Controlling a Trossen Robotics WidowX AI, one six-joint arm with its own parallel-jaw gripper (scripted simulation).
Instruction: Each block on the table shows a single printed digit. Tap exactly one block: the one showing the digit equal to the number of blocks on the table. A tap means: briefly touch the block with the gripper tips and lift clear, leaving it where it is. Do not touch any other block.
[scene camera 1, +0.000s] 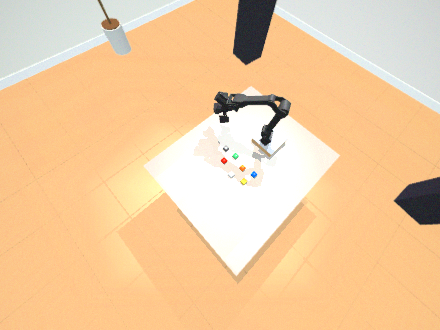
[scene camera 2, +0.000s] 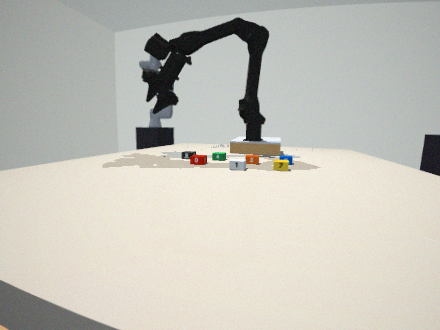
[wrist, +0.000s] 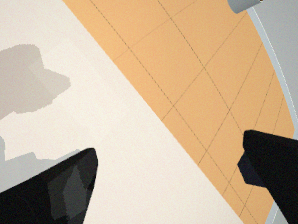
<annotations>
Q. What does my gripper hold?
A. Nothing.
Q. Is my gripper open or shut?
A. Open.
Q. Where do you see my gripper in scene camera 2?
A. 150, 107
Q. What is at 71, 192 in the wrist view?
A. My gripper.
</annotations>
